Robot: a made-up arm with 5 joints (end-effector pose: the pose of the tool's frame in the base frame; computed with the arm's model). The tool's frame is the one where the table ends. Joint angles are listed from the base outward.
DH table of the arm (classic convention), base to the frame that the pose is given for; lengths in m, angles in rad. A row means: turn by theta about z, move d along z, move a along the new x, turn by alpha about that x. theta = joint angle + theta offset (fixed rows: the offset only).
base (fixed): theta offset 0, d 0, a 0.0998, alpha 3.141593
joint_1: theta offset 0, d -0.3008, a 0.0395, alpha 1.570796
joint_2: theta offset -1.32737, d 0, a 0.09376, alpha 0
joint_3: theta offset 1.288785, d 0, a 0.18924, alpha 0
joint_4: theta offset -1.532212, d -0.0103, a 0, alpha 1.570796
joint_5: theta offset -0.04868, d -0.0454, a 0, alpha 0
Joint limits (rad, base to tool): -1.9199..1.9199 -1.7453..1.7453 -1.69..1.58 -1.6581..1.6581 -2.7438..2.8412
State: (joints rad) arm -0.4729 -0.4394 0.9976 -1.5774 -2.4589
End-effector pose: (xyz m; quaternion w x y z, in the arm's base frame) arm 0.2908 0.0862 0.3375 0.1431 0.9591 -0.0774 -0.2317
Working (the frame after each row of the table, in the pose's form):
after base (fixed): 0.0998 0.0000 0.0000 0.0000 -1.0000 0.0000 0.0000
after joint_1: 0.1350 0.0180 0.3008 0.6874 -0.6874 -0.1656 0.1656
after joint_2: 0.1187 0.0097 0.3928 0.5642 -0.3082 -0.6364 -0.4262
after joint_3: 0.2649 0.0845 0.2988 0.6218 -0.7069 0.0165 0.3367
after joint_4: 0.2696 0.0753 0.2988 0.2647 0.2254 -0.9354 0.0638

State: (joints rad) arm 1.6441 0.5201 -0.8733 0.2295 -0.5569
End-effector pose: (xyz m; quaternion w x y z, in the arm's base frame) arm 0.0658 -0.3227 0.4464 0.2856 -0.3719 -0.6507 -0.5973
Working (the frame after each row of the table, in the pose's form):
after base (fixed): 0.0998 0.0000 0.0000 0.0000 -1.0000 0.0000 0.0000
after joint_1: 0.0969 -0.0394 0.3008 0.4813 -0.4813 0.5180 -0.5180
after joint_2: 0.0922 -0.1041 0.3685 0.2392 -0.6461 0.2873 -0.6654
after joint_3: 0.0793 -0.2785 0.4408 0.3713 -0.5730 0.4144 -0.6018
after joint_4: 0.0691 -0.2777 0.4408 0.4507 -0.5490 -0.5102 -0.4850

